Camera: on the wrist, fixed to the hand. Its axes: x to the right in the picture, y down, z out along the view.
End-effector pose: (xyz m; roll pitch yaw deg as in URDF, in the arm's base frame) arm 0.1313 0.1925 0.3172 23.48 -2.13 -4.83
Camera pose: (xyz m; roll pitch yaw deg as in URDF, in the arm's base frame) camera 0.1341 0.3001 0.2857 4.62 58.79 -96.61
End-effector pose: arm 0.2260 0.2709 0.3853 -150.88 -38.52 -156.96
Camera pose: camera 0.2001 0.3794 0.3968 122.30 -42.45 -12.75
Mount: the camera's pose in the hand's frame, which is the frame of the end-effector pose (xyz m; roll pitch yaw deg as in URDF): -0.0074 0.0861 -0.0715 3.10 35.24 -93.36
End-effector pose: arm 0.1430 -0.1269 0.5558 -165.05 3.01 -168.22
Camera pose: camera 0.1271 -0.0264 0.6030 -173.55 -50.29 -77.55
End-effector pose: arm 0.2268 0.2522 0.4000 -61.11 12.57 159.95
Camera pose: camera 0.2633 0.2613 0.2943 -7.60 -25.79 73.00
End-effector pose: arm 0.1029 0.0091 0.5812 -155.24 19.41 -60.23
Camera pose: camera 0.0103 -0.0469 0.6109 -143.09 -56.32 3.84
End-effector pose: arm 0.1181 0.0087 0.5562 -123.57 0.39 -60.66
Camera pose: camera 0.0209 -0.0372 0.5240 58.92 -87.09 155.41
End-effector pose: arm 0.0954 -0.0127 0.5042 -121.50 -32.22 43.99
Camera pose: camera 0.1783 -0.0799 0.4698 89.47 -54.85 -129.43
